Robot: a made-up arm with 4 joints.
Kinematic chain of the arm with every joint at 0, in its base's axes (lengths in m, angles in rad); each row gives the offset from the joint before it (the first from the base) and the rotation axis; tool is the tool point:
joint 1: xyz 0 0 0.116 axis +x
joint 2: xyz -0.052 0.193 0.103 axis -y
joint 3: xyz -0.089 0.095 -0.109 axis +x
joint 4: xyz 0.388 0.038 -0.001 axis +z
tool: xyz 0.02 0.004 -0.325
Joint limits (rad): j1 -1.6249..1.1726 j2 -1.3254..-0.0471 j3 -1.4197..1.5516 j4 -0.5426..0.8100
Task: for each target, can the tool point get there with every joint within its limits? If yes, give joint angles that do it. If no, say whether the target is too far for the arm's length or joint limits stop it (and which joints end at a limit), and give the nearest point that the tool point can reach.
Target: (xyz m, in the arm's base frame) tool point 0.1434 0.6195 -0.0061
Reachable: yes | joints 0.2528 -0.3719 0.8945 0.0557
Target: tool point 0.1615 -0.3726 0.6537
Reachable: no: joint limits stop it (at a limit: joint 1, joint 3) | nearest point 0.0945 -0.2410 0.1573 | short by 0.518 m
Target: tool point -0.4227 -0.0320 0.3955
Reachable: no: joint limits stop it (at a limit: joint 1, joint 2, joint 4) | nearest point -0.2277 -0.2597 0.1369 | short by 0.396 m
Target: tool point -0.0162 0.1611 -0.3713
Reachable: yes | joints -0.2377 -0.5565 -0.2048 0.4747
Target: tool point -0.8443 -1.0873 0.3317
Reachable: no: too far | nearest point -0.3384 -0.3390 -0.0233 | short by 0.970 m
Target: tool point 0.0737 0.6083 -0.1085
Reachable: yes | joints 0.1050 -0.5811 0.9783 -0.0442
